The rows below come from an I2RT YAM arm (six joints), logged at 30 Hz.
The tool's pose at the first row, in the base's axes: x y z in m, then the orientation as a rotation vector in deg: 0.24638, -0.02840, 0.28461, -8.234, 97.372, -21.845
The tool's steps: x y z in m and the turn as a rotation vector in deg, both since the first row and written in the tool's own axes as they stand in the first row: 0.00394, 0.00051, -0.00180, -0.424, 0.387, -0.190; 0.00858, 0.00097, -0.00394, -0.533, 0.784, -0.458; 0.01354, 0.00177, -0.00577, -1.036, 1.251, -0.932; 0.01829, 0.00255, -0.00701, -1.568, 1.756, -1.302; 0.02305, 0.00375, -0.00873, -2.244, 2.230, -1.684; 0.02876, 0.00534, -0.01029, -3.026, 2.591, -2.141; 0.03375, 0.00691, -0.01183, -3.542, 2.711, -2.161; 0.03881, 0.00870, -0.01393, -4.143, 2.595, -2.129; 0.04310, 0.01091, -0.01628, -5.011, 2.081, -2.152; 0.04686, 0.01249, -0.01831, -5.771, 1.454, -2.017
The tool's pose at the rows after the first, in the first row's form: 0.24402, -0.02884, 0.28097, -8.642, 97.840, -21.678; 0.24120, -0.02948, 0.27673, -8.885, 98.250, -21.836; 0.23867, -0.02995, 0.27204, -9.583, 98.807, -21.822; 0.23676, -0.03048, 0.26749, -10.209, 99.408, -21.710; 0.23442, -0.03054, 0.26284, -10.958, 100.005, -21.479; 0.23213, -0.03055, 0.25716, -11.871, 100.507, -21.198; 0.22997, -0.03036, 0.25215, -12.250, 100.727, -20.786; 0.22728, -0.02989, 0.24707, -12.685, 100.729, -20.232; 0.22453, -0.02875, 0.24261, -13.428, 100.384, -19.442; 0.22210, -0.02809, 0.23881, -13.970, 99.906, -18.613
